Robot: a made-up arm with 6 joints. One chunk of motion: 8 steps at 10 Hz.
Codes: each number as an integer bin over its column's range. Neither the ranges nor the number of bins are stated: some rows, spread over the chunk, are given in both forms.
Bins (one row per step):
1: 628 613 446 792 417 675
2: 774 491 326 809 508 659
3: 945 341 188 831 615 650
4: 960 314 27 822 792 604
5: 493 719 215 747 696 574
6: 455 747 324 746 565 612
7: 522 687 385 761 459 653
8: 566 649 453 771 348 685
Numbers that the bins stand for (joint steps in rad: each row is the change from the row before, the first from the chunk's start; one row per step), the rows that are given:
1: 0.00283 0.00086 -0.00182 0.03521 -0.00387 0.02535
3: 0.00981 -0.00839 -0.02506 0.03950 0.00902 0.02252
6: -0.00098 0.00542 -0.01281 0.03014 0.00576 0.01823
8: 0.00146 0.00209 -0.00119 0.03289 -0.00836 0.02648
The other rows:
2: 0.00605 -0.00329 -0.01263 0.03708 0.00205 0.02354
4: 0.01014 -0.00931 -0.03957 0.03851 0.02053 0.01732
5: -0.00014 0.00447 -0.02263 0.03025 0.01429 0.01393
7: 0.00050 0.00338 -0.00732 0.03179 -0.00114 0.02286

